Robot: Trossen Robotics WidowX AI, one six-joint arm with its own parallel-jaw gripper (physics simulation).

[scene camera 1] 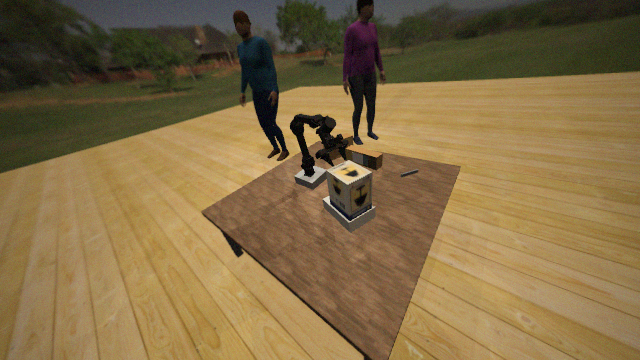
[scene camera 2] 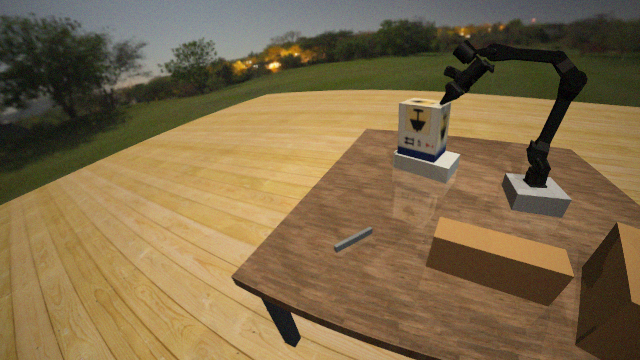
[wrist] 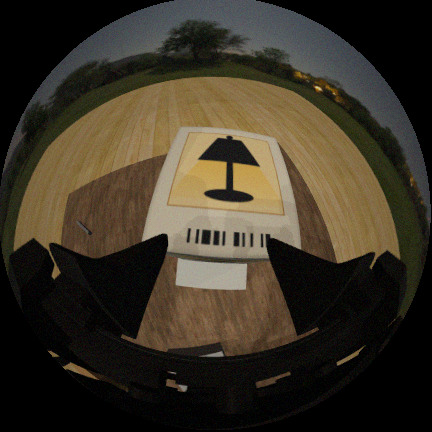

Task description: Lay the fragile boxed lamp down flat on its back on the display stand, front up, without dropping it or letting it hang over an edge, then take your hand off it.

Note:
The gripper (scene camera 2: 443, 102) is open and holds nothing. Further things: a display stand (scene camera 2: 442, 170).
The gripper also shows in the wrist view (wrist: 218, 242). The display stand shows as well in the wrist view (wrist: 215, 275).

